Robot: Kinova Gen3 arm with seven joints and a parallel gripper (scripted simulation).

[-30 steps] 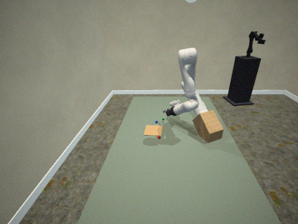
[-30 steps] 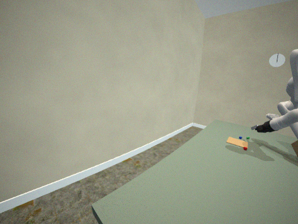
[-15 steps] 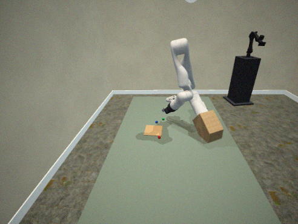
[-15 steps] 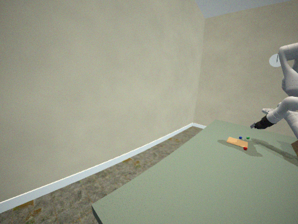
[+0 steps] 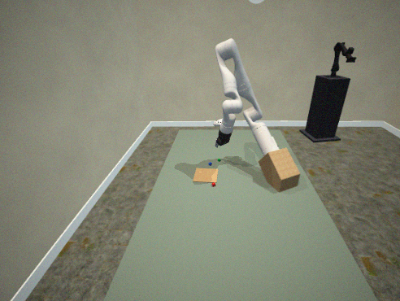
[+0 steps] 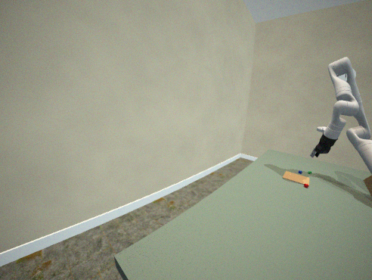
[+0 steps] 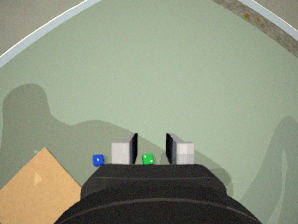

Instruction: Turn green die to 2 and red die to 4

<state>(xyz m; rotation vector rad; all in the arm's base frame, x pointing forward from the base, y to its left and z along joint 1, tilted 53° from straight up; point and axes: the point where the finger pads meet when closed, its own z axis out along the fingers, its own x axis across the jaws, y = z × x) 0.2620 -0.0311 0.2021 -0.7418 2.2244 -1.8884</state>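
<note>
Now: the green die 130 mm below my hand and 20 mm to the right of it. Round my hand: red die: 240 mm to the left, 130 mm below, 70 mm ahead; tan mat: 140 mm to the left, 140 mm below, 100 mm ahead; blue die: 130 mm below, 60 mm ahead, 20 mm to the left.
</note>
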